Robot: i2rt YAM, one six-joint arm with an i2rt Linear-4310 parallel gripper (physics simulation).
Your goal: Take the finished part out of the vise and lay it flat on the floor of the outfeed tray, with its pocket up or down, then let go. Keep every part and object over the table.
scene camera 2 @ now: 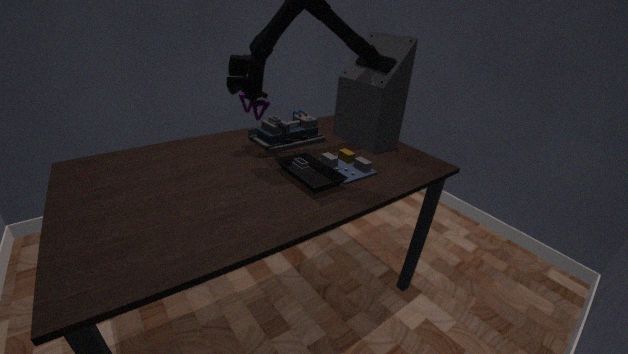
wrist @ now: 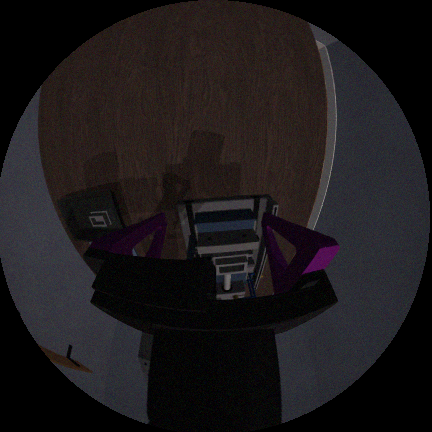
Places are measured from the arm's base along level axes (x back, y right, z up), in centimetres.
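Where they show: gripper, between the fingertips: (scene camera 2: 252, 116) (wrist: 213, 217); arm's base, origin of its link: (scene camera 2: 375, 62).
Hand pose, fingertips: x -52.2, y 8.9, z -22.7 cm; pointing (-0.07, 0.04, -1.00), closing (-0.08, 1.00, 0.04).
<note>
Each offset is from my fingertips to the top centre of the thing. "pt": to the spot under its first point.
My gripper (scene camera 2: 253, 114) (wrist: 213, 217) is open and empty. It hangs above and a little to the outer side of the vise {dx +18.7, dy +5.2, dz -4.6 cm} (scene camera 2: 298, 132) (wrist: 227, 236), with its purple fingers spread wide. The finished part {dx +11.7, dy +4.1, dz -3.0 cm} (scene camera 2: 274, 120) (wrist: 231, 268) is a light grey block with a rectangular pocket facing up. It sits between the vise jaws, below the gripper and toward the palm side in the wrist view. The black outfeed tray (scene camera 2: 322, 177) (wrist: 80, 206) stands apart from the vise. A similar pocketed part {dx +8.5, dy -25.5, dz -9.8 cm} (scene camera 2: 300, 162) (wrist: 100, 219) lies in it, pocket up.
A blue plate {dx +25.6, dy -29.1, dz -13.7 cm} (scene camera 2: 358, 175) beside the tray bears two light grey blocks {dx +21.0, dy -25.1, dz -10.1 cm} (scene camera 2: 329, 159) {dx +30.8, dy -33.2, dz -10.1 cm} (scene camera 2: 363, 163) and a yellow block {dx +29.9, dy -24.2, dz -10.1 cm} (scene camera 2: 347, 155). The grey arm pedestal (scene camera 2: 367, 110) stands behind them. Blue hoses {pt dx +25.7, dy +7.6, dz -3.7 cm} (scene camera 2: 298, 114) rise at the vise's pedestal-side end. A wall lies beyond the table's far edge.
</note>
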